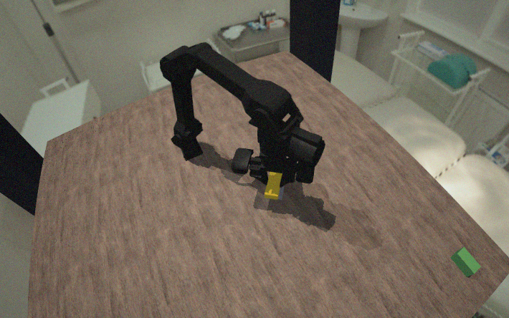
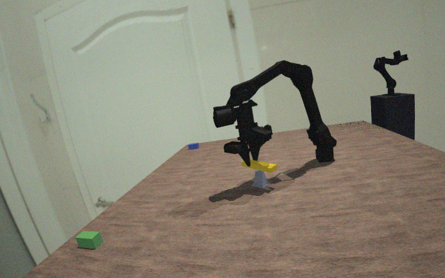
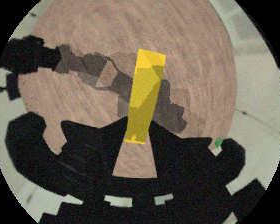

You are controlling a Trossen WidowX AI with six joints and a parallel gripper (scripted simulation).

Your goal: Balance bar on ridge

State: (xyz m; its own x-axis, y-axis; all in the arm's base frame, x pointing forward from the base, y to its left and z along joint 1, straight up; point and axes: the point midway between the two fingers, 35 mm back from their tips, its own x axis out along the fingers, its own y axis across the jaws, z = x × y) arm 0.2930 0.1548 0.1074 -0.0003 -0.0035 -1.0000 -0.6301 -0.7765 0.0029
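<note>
The yellow bar lies 20 mm behind my gripper tip and 20 mm to the left of it. Round my gripper tip: small blue block: 450 mm ahead, 650 mm to the right, 60 mm below; green block: 450 mm ahead, 350 mm to the left, 60 mm below.
</note>
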